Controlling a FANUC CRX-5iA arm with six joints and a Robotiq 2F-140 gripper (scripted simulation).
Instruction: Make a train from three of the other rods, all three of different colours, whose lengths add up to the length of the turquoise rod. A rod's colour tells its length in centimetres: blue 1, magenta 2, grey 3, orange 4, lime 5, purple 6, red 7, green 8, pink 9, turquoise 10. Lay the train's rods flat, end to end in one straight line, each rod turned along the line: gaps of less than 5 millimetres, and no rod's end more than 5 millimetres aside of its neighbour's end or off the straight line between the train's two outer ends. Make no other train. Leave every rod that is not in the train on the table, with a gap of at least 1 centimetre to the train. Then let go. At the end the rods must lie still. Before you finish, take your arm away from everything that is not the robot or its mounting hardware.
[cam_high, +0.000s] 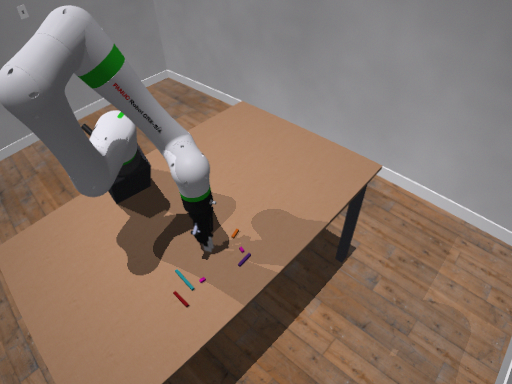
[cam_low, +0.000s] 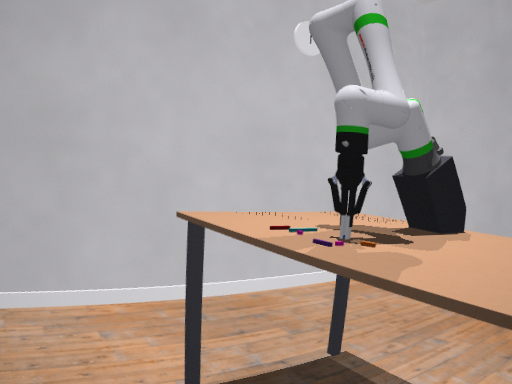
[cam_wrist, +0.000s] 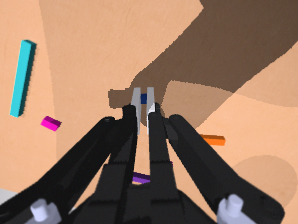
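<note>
Now: the blue rod 30 mm below my hand. From my hand the other things lie so: purple rod (140 mm ahead, 20 mm to the left, 30 mm below); turquoise rod (150 mm to the right, 30 mm below); orange rod (50 mm ahead, 100 mm to the left, 30 mm below).
</note>
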